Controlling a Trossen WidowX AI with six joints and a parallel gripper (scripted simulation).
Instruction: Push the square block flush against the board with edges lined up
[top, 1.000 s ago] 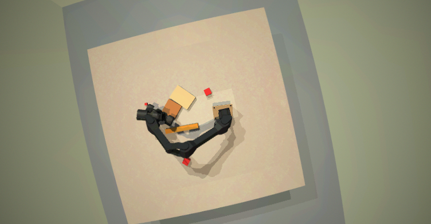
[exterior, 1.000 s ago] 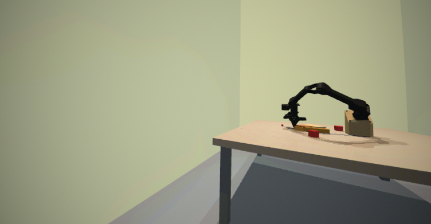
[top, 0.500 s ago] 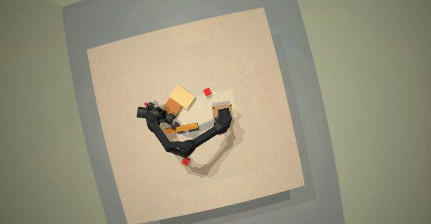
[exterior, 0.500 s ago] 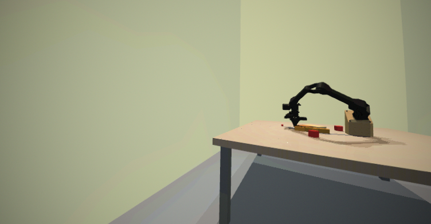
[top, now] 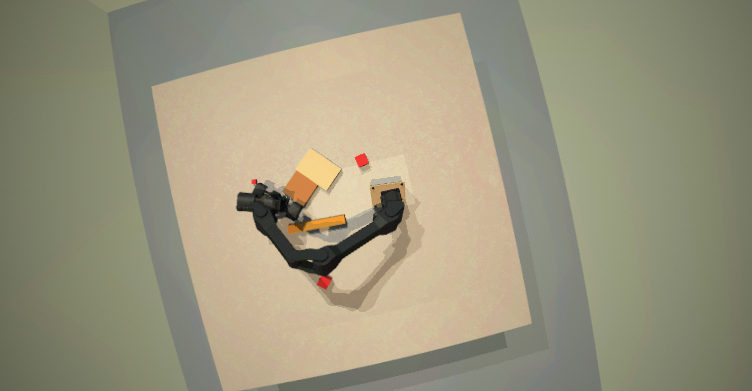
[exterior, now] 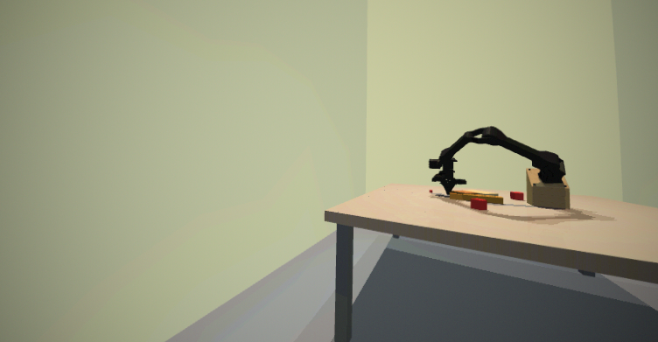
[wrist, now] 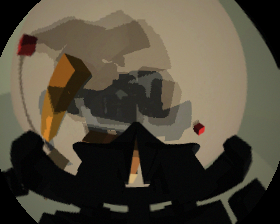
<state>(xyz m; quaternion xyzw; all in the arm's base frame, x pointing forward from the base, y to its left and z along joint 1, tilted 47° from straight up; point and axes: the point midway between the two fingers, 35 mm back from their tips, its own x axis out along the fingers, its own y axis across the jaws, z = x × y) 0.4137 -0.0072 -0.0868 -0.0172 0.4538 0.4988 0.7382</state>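
My gripper tip is now 8 cm past the square orange-brown block, 3 cm to the left of it and 1 cm below it. Also, from my gripper tip: pale yellow box 16 cm behind, 9 cm to the right, 1 cm above; tiny red piece 9 cm ahead, 9 cm to the right; narrow orange board 11 cm behind, 12 cm to the left, 1 cm above.
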